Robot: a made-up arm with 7 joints. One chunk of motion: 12 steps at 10 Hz.
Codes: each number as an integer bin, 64 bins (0 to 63) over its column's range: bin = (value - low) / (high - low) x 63, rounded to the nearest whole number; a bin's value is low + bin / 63 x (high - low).
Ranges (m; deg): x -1.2..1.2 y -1.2..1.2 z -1.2..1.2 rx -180..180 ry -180..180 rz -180..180
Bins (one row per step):
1: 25 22 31 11 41 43
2: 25 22 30 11 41 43
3: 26 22 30 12 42 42
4: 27 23 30 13 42 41
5: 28 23 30 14 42 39
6: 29 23 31 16 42 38
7: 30 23 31 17 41 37
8: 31 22 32 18 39 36
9: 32 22 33 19 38 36
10: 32 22 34 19 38 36
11: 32 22 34 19 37 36
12: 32 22 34 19 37 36
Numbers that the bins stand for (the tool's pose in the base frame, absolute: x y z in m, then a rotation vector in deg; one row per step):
1: -0.2476 -0.3619 -0.0190 -117.14 54.29 65.71
2: -0.2476 -0.3619 -0.0571 -117.14 54.29 65.71
3: -0.2095 -0.3619 -0.0571 -111.43 60.00 60.00
4: -0.1714 -0.3238 -0.0571 -105.71 60.00 54.29
5: -0.1333 -0.3238 -0.0571 -100.00 60.00 42.86
6: -0.0952 -0.3238 -0.0190 -88.57 60.00 37.14
7: -0.0571 -0.3238 -0.0190 -82.86 54.29 31.43
8: -0.0190 -0.3619 0.0190 -77.14 42.86 25.71
9: 0.0190 -0.3619 0.0571 -71.43 37.14 25.71
10: 0.0190 -0.3619 0.0952 -71.43 37.14 25.71
11: 0.0190 -0.3619 0.0952 -71.43 31.43 25.71
12: 0.0190 -0.3619 0.0952 -71.43 31.43 25.71

